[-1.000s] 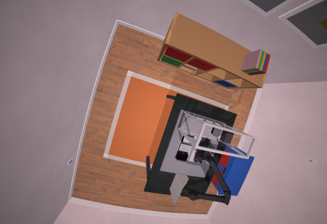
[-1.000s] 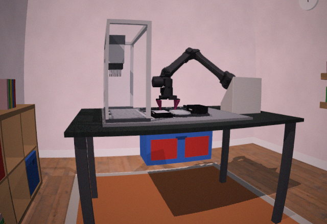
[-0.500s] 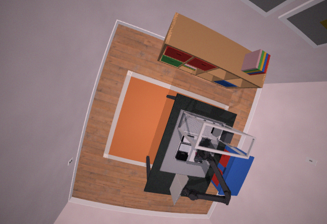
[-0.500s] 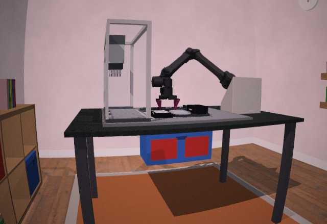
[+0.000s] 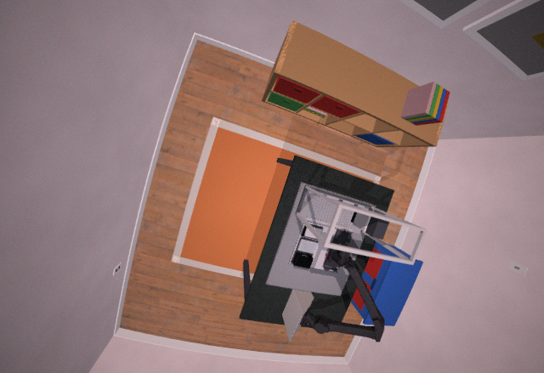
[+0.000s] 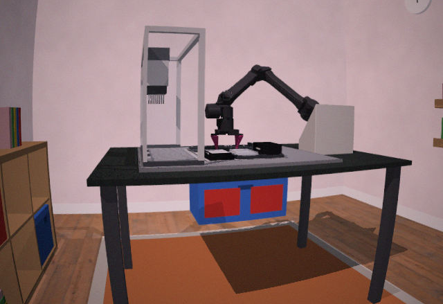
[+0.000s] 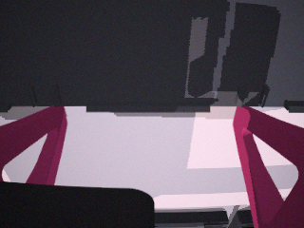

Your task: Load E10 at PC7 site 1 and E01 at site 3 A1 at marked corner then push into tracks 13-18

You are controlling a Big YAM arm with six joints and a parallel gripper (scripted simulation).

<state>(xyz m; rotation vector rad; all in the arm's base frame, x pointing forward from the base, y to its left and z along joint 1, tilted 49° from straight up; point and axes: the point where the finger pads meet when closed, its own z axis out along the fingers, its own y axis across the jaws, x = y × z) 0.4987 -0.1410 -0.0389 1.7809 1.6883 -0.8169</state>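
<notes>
Right now the white 96-well plate E01 is 18 cm to the left of my hand and 1 cm behind it. The rest, counted from my hand: 384-well plate E10: 17 cm to the left, 10 cm ahead, 1 cm above; plate carrier PC7: 8 cm to the right; dark nest: 17 cm to the left, 10 cm ahead, 1 cm below.
</notes>
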